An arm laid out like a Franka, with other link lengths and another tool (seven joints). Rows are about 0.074 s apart.
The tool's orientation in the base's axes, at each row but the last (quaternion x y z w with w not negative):
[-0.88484, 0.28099, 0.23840, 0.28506]
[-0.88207, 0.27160, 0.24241, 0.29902]
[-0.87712, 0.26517, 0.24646, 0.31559]
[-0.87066, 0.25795, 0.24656, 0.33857]
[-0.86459, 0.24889, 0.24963, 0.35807]
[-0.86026, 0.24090, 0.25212, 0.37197]
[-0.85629, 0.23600, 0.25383, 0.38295]
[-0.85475, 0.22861, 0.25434, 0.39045]
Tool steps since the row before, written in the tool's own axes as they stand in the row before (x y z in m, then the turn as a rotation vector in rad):
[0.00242, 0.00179, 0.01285, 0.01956, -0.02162, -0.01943]
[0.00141, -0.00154, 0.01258, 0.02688, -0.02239, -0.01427]
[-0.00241, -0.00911, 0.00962, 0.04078, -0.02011, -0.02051]
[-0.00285, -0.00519, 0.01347, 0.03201, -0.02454, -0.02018]
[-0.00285, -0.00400, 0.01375, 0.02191, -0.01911, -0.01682]
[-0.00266, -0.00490, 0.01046, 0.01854, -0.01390, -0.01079]
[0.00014, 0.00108, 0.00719, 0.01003, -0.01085, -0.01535]
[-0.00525, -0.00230, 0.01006, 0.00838, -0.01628, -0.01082]
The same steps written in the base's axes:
[-0.00273, 0.00611, -0.01137, 0.03302, -0.00478, 0.01069]
[-0.00134, 0.00886, -0.00907, 0.03751, -0.00331, 0.00304]
[0.00133, 0.01334, -0.00124, 0.04801, -0.01339, -0.00202]
[-0.00236, 0.01377, -0.00462, 0.04412, -0.00785, 0.00511]
[-0.00319, 0.01342, -0.00479, 0.03237, -0.00618, 0.00651]
[-0.00173, 0.01154, -0.00206, 0.02515, -0.00398, 0.00227]
[-0.00237, 0.00490, -0.00482, 0.01801, -0.00755, 0.00851]
[-0.00524, 0.01025, -0.00120, 0.01879, -0.00048, 0.00995]

